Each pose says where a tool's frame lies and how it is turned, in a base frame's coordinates. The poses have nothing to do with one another.
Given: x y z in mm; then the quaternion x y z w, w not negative.
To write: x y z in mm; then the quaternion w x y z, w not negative. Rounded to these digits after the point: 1 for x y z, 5 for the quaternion.
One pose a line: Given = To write
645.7 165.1 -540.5 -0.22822 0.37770 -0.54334 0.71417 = 645.7 165.1 -540.5 0.71417 -0.22822 0.37770 -0.54334
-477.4 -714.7 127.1 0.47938 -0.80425 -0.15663 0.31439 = -477.4 -714.7 127.1 0.31439 0.47938 -0.80425 -0.15663
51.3 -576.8 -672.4 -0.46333 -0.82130 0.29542 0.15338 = 51.3 -576.8 -672.4 0.15338 -0.46333 -0.82130 0.29542
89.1 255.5 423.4 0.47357 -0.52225 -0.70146 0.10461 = 89.1 255.5 423.4 0.10461 0.47357 -0.52225 -0.70146
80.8 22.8 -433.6 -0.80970 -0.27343 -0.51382 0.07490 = 80.8 22.8 -433.6 0.07490 -0.80970 -0.27343 -0.51382
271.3 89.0 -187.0 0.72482 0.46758 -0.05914 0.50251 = 271.3 89.0 -187.0 0.50251 0.72482 0.46758 -0.05914
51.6 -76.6 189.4 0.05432 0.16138 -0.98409 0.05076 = 51.6 -76.6 189.4 0.05076 0.05432 0.16138 -0.98409
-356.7 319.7 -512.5 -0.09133 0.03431 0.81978 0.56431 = -356.7 319.7 -512.5 0.56431 -0.09133 0.03431 0.81978
